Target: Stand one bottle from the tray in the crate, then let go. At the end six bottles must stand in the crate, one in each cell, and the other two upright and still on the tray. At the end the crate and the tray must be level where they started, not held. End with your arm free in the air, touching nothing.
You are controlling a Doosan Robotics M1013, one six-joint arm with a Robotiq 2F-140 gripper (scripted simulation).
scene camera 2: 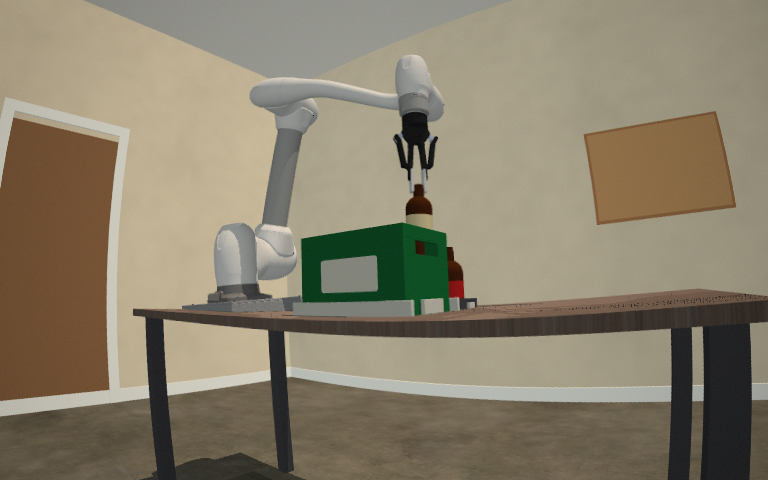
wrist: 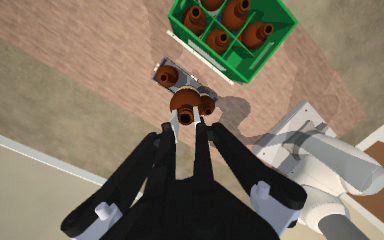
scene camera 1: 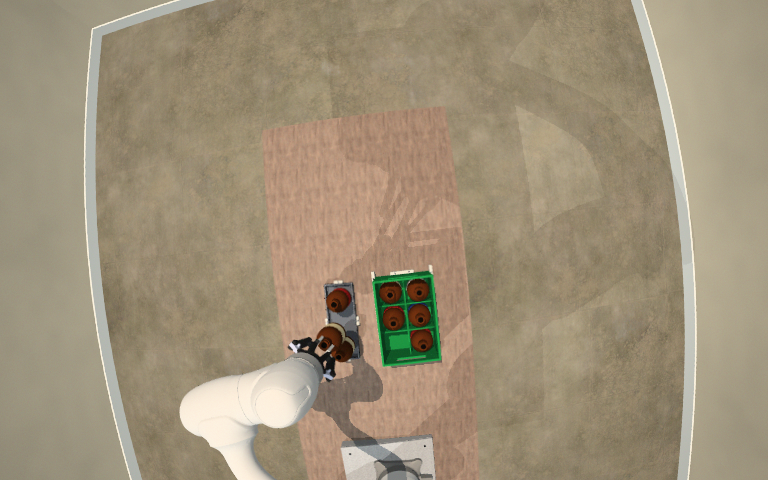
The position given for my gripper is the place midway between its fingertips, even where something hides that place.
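Observation:
I can see a green crate [scene camera 2: 380, 263]. My own gripper [scene camera 2: 418, 192] is visible as well, and the wrist view gives me another sight of that gripper [wrist: 186, 115].

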